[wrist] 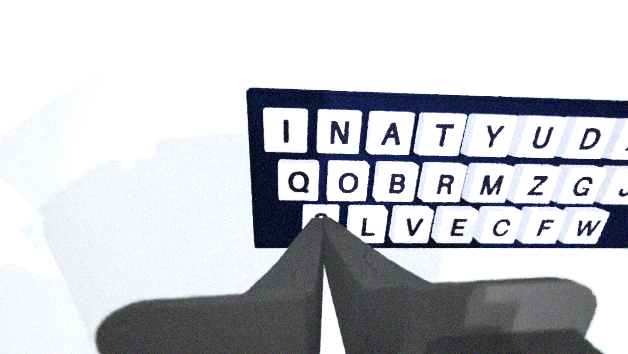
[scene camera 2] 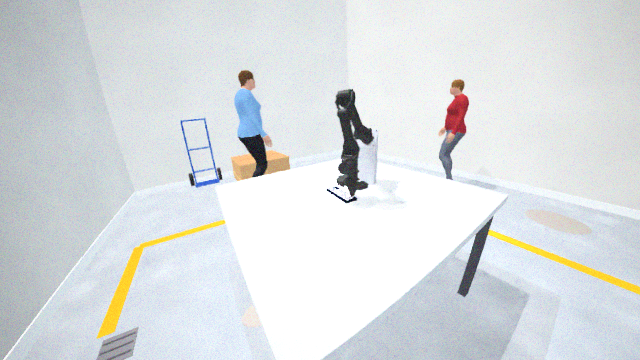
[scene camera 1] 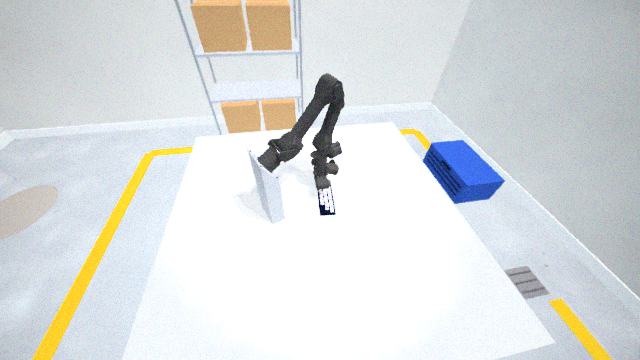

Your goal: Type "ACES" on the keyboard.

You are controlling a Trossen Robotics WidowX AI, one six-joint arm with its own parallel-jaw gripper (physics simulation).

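Pixels of known places: gripper, fingertip midpoint: (wrist: 320, 226) (scene camera 2: 352, 196); arm's base, link origin: (scene camera 2: 367, 138) (scene camera 1: 264, 165).
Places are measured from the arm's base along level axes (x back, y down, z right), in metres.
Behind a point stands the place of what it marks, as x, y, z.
The keyboard (scene camera 1: 327, 212) {-0.238, 0.272, -0.052} (scene camera 2: 350, 200) {-0.183, 0.274, -0.240} (wrist: 272, 225) {-0.156, 0.272, -0.225} is a dark navy board with white letter keys, flat on the table. In the wrist view, the A key (wrist: 390, 135) {-0.210, 0.267, -0.196} is in the far row, third from the left. In the near row are the S key (wrist: 310, 212) {-0.168, 0.271, -0.212} at the left end, the E key (wrist: 457, 228) {-0.184, 0.267, -0.150} and the C key (wrist: 501, 228) {-0.191, 0.267, -0.131}. My gripper (scene camera 1: 324, 187) {-0.163, 0.271, -0.205} (scene camera 2: 353, 194) {-0.163, 0.271, -0.205} (wrist: 320, 226) {-0.163, 0.271, -0.205} is shut and empty, pointing down. Its tips overlap the S key and hide much of its letter; whether they touch it I cannot tell. The keyboard's right end is cut off in the wrist view.
A pale upright panel (scene camera 1: 269, 192) {-0.032, 0.081, 0.054} (scene camera 2: 369, 162) {0.000, 0.138, -0.036} stands on the white table (scene camera 1: 320, 280) {-0.278, 0.283, 0.241} (scene camera 2: 310, 250) {-0.425, 0.283, -0.572} by the arm's base. Beyond the table are a blue box (scene camera 1: 465, 170), a shelf unit (scene camera 1: 250, 53), a blue hand truck (scene camera 2: 199, 148) and two people (scene camera 2: 248, 114) (scene camera 2: 456, 114).
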